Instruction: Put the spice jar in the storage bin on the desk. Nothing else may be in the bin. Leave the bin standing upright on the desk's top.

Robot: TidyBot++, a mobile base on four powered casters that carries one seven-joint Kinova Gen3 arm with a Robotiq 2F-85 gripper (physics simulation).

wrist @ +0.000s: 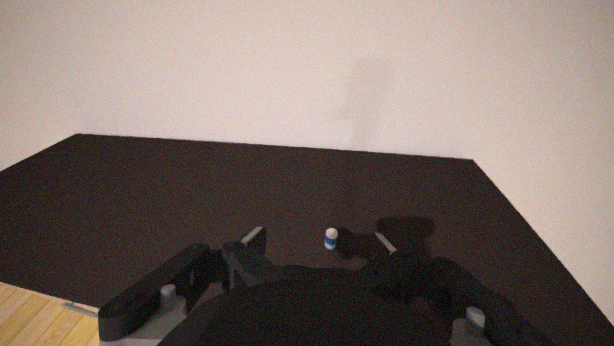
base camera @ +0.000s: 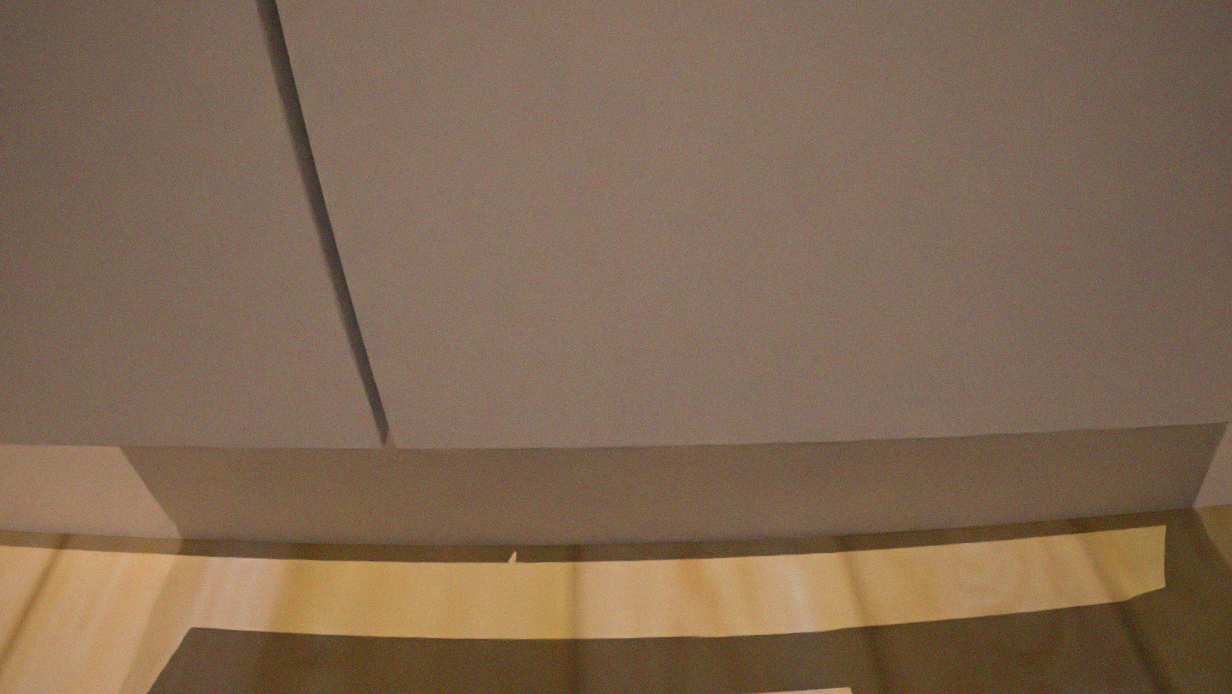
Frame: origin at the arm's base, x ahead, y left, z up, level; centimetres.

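Where they show: gripper, fingertip midpoint: (wrist: 317, 241).
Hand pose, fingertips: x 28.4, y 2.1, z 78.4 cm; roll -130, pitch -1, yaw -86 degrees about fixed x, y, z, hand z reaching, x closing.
Each offset is from my fingertips to the top centre of the thing. "spot": to the spot under its first point. Level surfaces: height alone.
A small jar @[dz -22.0, dx +14.7, dy -2.3 cm] (wrist: 330, 239) with a white top and a blue band stands upright on a dark counter top @[dz -27.0 cm] (wrist: 200, 190) in the wrist view. My gripper (wrist: 317, 241) is open, its fingers wide apart. The jar shows in the gap between the fingertips, a little right of the middle, but it looks small and lies beyond and below them, not gripped. The storage bin and the desk cannot be made out in either view.
A pale wall (wrist: 225, 70) stands behind the counter. The cabinet front @[spot: dz -93.7, dx -2.5, dy -5.8 cm] (base camera: 732, 224) fills most of the base camera view, very close, with a dark door gap (base camera: 323, 224) on the left. Wooden floor @[dz -118.0 cm] (base camera: 482, 599) (wrist: 35, 320) shows below it.
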